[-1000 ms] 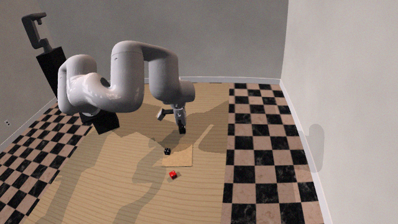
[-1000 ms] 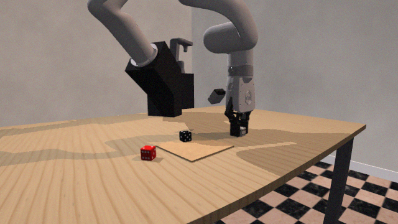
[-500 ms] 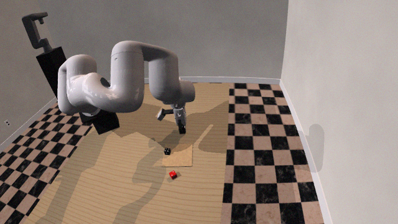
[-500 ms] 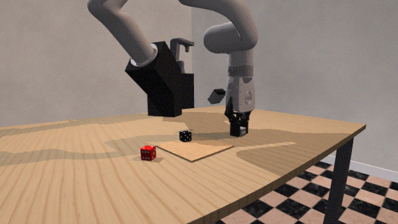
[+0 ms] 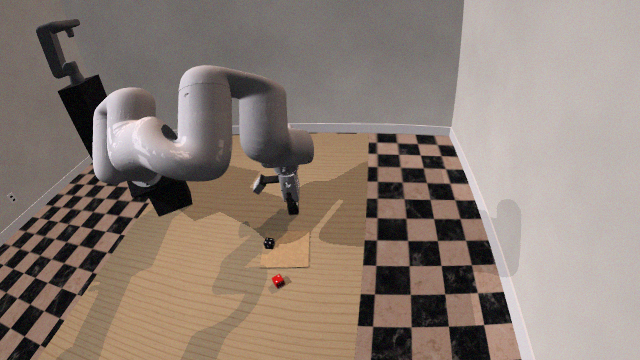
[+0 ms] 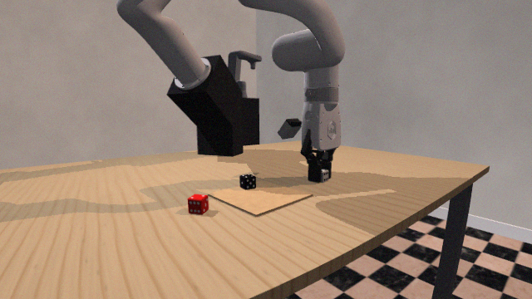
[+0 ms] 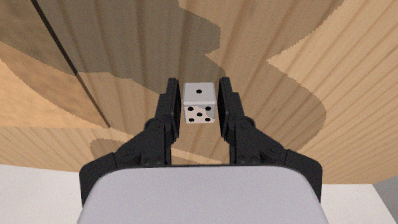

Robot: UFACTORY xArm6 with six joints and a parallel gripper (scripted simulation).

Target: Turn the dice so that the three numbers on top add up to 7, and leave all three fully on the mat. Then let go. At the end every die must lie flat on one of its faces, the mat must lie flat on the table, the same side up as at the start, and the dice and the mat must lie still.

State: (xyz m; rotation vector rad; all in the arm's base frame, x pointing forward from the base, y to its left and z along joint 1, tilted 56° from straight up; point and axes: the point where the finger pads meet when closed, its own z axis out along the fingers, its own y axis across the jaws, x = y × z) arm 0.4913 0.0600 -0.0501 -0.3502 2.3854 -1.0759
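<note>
My hand is 1 cm above the white die. The rest, counted from my hand: tan mat 17 cm to the right, 2 cm below, 2 cm behind; red die 29 cm to the right, 3 cm behind, 1 cm below; black die 16 cm to the right, 6 cm behind, 1 cm below.
</note>
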